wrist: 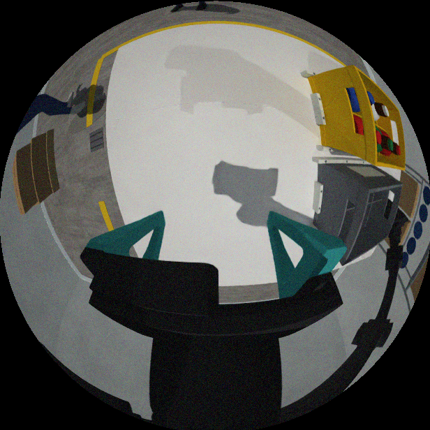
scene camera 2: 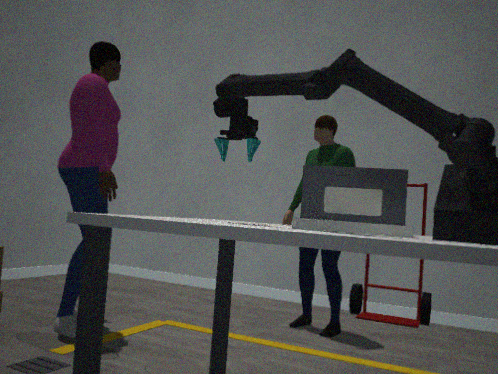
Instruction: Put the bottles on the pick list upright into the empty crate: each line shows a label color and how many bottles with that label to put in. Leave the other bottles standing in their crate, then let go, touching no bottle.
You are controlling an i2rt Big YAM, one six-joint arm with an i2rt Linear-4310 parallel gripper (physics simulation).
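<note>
You can find my gripper (scene camera 2: 236, 161) in that scene view, and the wrist view has my gripper (wrist: 215, 216) too.
</note>
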